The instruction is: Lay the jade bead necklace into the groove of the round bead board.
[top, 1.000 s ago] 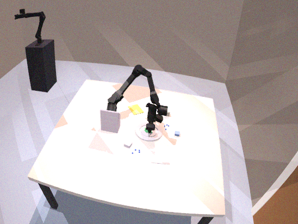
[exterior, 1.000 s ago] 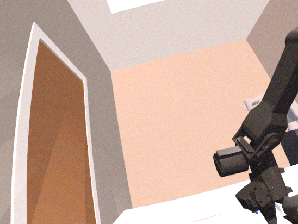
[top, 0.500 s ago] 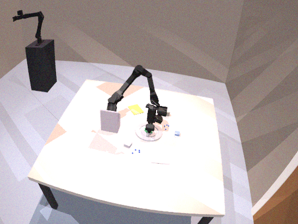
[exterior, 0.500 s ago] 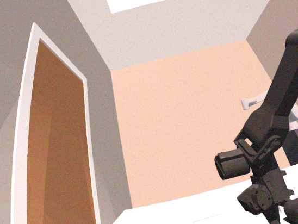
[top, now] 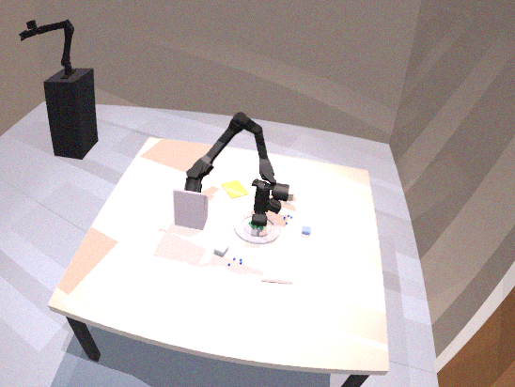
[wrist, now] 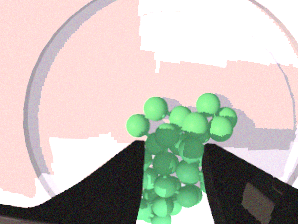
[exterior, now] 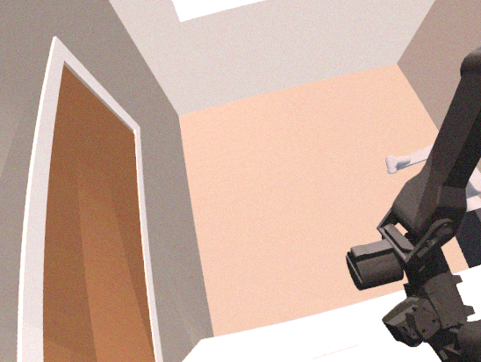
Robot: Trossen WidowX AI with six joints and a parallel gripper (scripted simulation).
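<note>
Now: gripper tip 1 cm above the round white bead board. The rest, counted from my gripper tip: yellow sheet: 14 cm behind, 25 cm to the left, 2 cm below; then blue block: 21 cm ahead, 2 cm to the left, 1 cm below; then cream block: 12 cm ahead, 24 cm to the left.
</note>
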